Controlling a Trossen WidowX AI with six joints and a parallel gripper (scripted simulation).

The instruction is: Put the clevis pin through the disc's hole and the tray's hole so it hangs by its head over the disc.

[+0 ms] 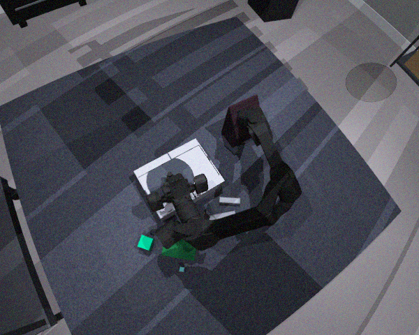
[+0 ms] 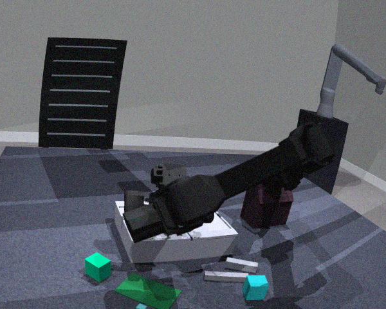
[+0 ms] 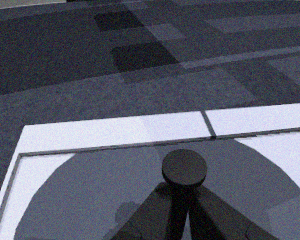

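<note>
Right now the rimmed steel tray is 30 mm behind my gripper tip, 10 mm to the left of it and 40 mm below it. From my gripper tip the other things lie so: clevis pin (10 mm below); then green cube (150 mm ahead, 160 mm to the left, 70 mm below); then dark aluminium disc (30 mm below).
</note>
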